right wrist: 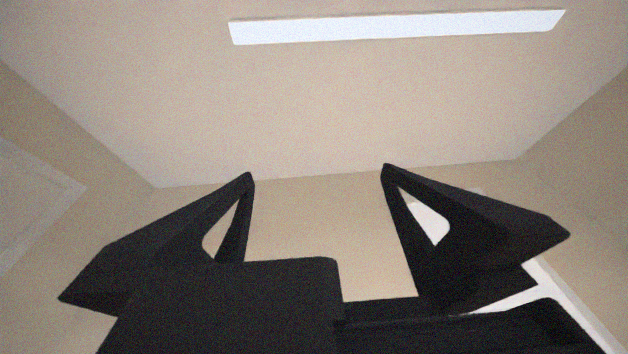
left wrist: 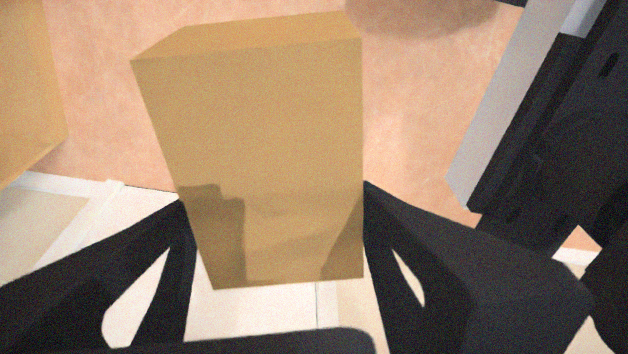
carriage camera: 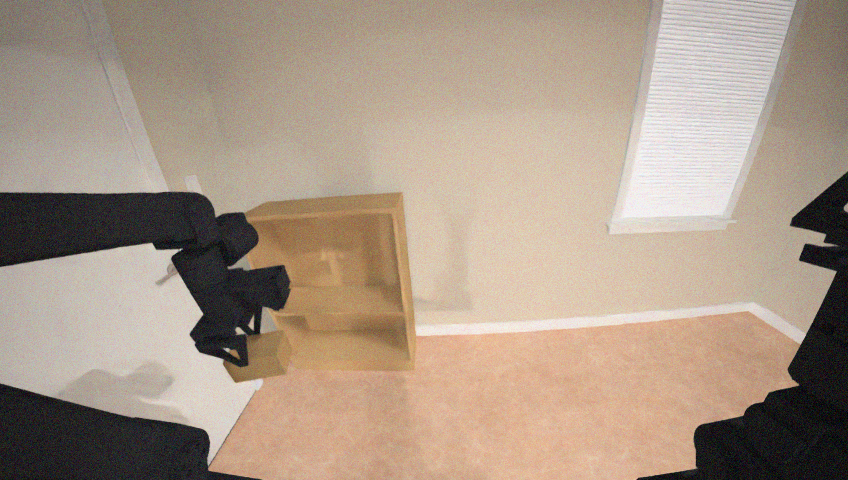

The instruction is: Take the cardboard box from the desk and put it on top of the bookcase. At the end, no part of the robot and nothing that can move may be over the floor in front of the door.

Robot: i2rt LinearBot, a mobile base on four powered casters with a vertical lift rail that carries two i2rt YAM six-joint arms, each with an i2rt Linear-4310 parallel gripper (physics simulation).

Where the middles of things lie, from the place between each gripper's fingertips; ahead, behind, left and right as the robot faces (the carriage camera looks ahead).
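Cardboard box (carriage camera: 269, 353), measured from my right hand: 160 mm ahead, 650 mm to the left, 350 mm below. Going by its middle, the cardboard box is nearer to my left gripper than to my right hand.
My left gripper: 10 mm to the left of the cardboard box, 10 mm above it.
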